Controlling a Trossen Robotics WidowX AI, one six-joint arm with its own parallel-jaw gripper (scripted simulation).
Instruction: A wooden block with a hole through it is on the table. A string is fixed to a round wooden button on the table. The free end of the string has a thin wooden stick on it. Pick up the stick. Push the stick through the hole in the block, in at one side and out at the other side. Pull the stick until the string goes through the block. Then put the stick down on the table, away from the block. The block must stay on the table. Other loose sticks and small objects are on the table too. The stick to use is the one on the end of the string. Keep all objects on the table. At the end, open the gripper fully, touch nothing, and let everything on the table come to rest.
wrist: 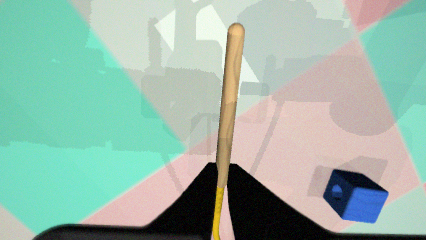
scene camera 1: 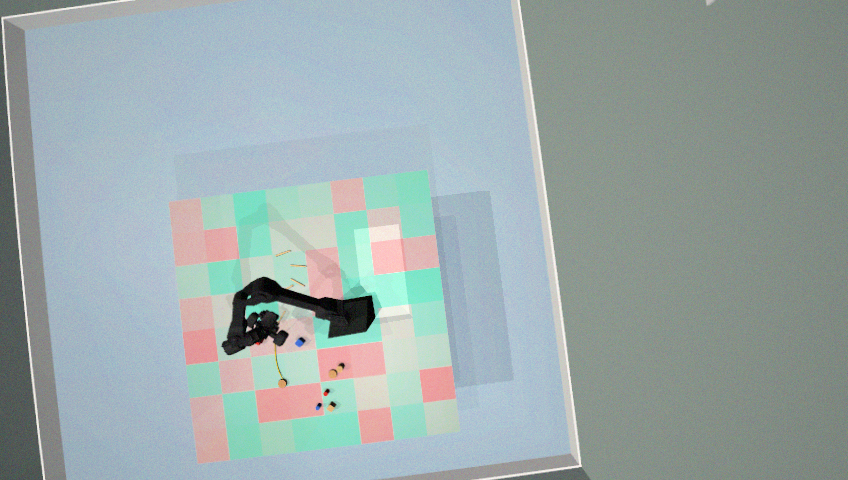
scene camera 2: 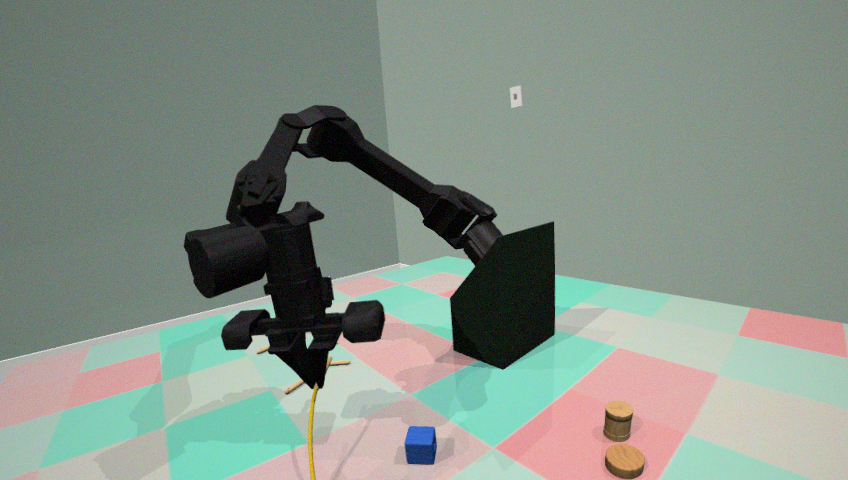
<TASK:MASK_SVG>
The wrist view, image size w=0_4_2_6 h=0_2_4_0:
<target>my gripper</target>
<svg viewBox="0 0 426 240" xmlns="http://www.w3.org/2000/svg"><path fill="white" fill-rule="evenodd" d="M227 180L228 207L235 240L426 240L426 234L336 233L327 230L297 209L291 207L238 164L230 163ZM217 164L209 162L178 199L146 225L63 224L47 228L32 240L211 240L218 182Z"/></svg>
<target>blue block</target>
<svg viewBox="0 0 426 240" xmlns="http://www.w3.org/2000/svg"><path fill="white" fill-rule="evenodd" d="M333 170L323 198L343 220L375 224L389 196L389 192L368 178L364 173Z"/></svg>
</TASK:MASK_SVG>
